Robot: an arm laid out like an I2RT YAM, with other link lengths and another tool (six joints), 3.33 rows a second.
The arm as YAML. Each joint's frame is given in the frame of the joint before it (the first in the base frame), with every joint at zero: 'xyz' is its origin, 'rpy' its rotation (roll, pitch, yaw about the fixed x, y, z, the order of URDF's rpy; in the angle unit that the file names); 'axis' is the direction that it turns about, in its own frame. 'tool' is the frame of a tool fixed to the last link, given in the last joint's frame.
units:
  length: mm
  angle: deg
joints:
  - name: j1
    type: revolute
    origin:
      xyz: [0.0, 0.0, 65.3]
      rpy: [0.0, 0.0, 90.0]
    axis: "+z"
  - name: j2
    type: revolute
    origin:
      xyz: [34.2, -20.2, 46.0]
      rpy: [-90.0, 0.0, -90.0]
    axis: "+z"
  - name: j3
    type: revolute
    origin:
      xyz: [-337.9, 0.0, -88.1]
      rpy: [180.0, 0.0, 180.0]
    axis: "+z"
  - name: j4
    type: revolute
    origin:
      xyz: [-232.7, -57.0, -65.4]
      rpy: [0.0, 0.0, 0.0]
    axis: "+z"
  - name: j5
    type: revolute
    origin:
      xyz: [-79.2, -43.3, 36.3]
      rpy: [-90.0, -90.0, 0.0]
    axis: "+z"
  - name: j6
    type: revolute
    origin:
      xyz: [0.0, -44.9, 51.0]
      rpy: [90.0, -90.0, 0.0]
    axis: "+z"
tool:
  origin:
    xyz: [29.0, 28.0, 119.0]
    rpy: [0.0, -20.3, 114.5]
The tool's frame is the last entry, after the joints.
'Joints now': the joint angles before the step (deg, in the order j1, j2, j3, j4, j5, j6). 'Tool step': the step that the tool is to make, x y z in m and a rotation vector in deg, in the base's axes. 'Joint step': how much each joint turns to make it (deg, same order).
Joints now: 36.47 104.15 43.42 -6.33 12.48 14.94
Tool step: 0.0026 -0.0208 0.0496 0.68 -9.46 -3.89
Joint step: -0.08 -11.40 -2.64 -1.05 6.24 1.15
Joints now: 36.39 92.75 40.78 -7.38 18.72 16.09
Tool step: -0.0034 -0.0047 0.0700 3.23 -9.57 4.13
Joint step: 0.07 -13.02 1.59 -3.26 0.08 -5.38
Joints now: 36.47 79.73 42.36 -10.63 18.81 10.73
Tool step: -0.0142 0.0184 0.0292 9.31 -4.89 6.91
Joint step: 0.01 -6.78 -3.43 6.49 -8.16 -1.41
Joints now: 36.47 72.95 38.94 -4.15 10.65 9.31
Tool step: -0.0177 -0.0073 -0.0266 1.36 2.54 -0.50
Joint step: 0.02 -0.97 -6.41 3.79 -1.24 2.38
